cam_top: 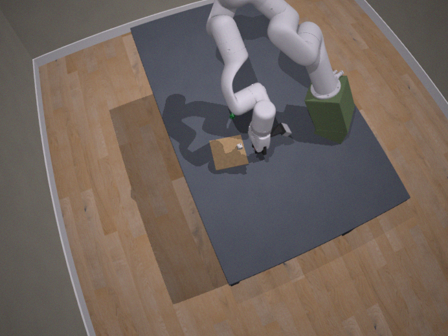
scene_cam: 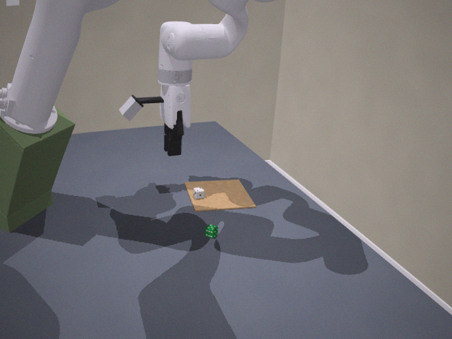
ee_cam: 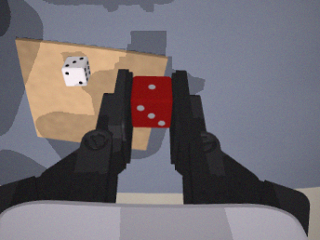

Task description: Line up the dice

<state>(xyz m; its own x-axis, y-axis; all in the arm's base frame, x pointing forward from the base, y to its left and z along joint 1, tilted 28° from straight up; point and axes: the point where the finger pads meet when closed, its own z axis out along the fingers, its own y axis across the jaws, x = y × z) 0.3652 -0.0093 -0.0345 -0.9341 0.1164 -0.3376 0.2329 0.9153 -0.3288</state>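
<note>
Now: the mat 8 cm ahead of my hand, 9 cm to the right of it and 11 cm below it. Round my hand: red die (1 cm below); then white die (3 cm ahead, 8 cm to the right, 10 cm below); then green die (4 cm behind, 22 cm to the right, 10 cm below).
</note>
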